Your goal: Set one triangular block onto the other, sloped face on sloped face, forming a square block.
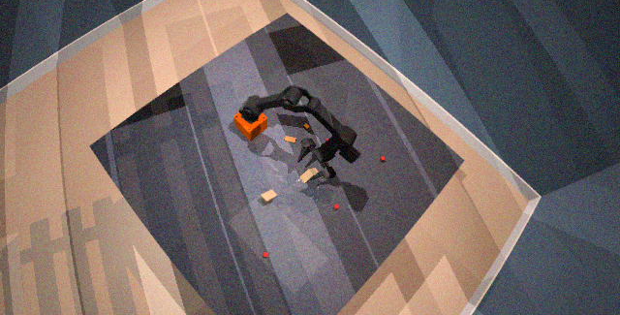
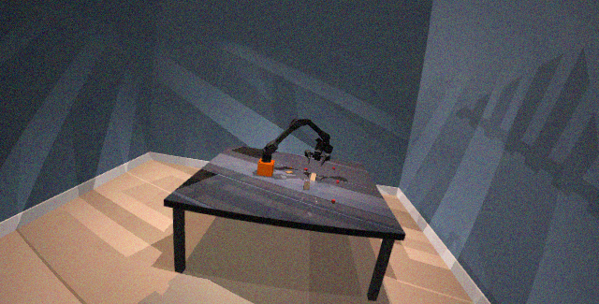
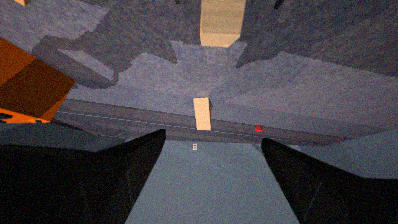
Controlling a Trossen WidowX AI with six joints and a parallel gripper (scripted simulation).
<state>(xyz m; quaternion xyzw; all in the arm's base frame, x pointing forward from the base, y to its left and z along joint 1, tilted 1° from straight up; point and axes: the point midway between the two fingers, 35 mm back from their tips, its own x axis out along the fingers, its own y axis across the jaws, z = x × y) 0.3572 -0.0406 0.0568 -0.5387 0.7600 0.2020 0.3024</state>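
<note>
Right now the tan triangular block is 1 cm ahead of my gripper tip, 4 cm to the left of it and 10 cm below it. Round my gripper tip: small tan piece: 16 cm behind, 12 cm to the left, 12 cm below.
</note>
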